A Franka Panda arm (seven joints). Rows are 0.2 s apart.
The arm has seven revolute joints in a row. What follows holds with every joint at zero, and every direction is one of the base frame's.
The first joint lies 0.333 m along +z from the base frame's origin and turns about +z.
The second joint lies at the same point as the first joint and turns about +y.
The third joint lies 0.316 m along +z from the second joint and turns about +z.
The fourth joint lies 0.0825 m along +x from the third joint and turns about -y.
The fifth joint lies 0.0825 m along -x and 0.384 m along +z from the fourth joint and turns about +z.
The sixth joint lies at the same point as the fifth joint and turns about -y.
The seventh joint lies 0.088 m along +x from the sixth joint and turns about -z.
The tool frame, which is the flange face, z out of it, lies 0.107 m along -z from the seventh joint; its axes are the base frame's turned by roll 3.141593, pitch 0 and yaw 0 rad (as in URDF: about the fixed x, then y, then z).
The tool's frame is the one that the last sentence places.
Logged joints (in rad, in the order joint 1, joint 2, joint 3, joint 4, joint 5, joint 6, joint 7), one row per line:
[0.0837, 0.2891, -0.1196, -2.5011, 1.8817, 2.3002, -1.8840]
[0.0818, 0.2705, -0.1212, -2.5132, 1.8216, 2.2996, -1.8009]
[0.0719, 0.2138, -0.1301, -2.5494, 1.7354, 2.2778, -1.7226]
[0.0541, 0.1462, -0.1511, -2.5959, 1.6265, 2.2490, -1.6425]
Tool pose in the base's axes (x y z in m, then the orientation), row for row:
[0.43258, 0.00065, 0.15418, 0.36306, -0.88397, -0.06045, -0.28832]
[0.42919, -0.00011, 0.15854, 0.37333, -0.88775, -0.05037, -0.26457]
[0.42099, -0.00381, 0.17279, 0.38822, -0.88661, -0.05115, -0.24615]
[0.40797, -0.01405, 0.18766, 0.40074, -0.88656, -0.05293, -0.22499]
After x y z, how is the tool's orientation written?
As a quaternion, w x y z.
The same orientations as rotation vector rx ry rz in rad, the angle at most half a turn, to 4 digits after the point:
[-2.2755, -0.1556, -0.7422]
[-2.2741, -0.1290, -0.6777]
[-2.2553, -0.1301, -0.6261]
[-2.2420, -0.1339, -0.5690]

